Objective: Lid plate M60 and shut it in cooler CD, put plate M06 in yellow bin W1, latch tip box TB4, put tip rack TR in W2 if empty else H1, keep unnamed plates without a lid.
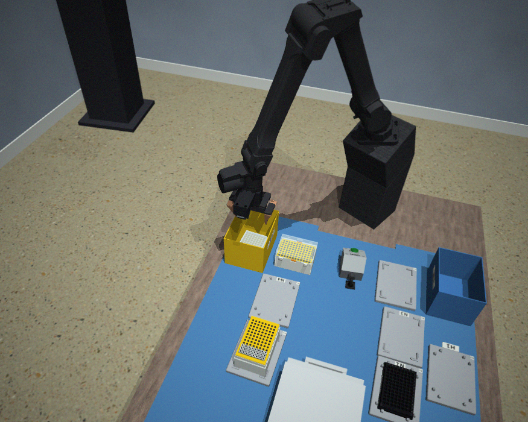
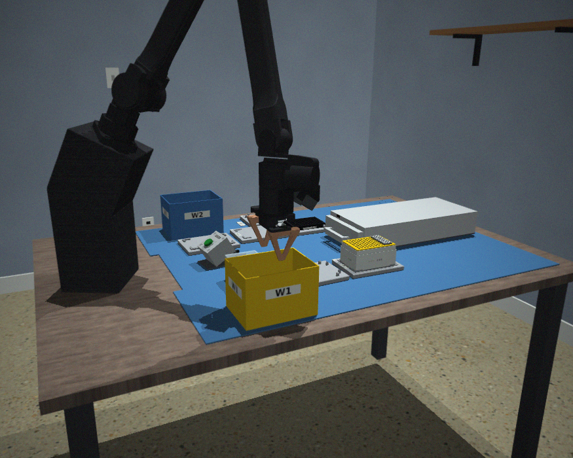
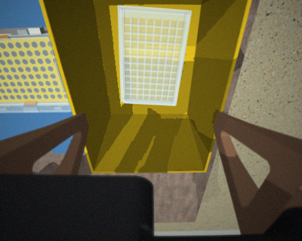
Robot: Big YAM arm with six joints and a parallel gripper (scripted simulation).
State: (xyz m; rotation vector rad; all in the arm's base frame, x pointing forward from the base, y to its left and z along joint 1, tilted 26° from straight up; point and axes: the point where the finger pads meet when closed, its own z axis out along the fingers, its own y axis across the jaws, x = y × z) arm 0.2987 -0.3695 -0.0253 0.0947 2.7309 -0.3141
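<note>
The tip rack TR is 36 cm ahead of my hand, 9 cm to the left of it and 9 cm below it. Round my hand: yellow bin W1: 11 cm below; then clear assay plate M06: 14 cm below; then nest N4: 19 cm ahead, 11 cm to the left, 14 cm below.
</note>
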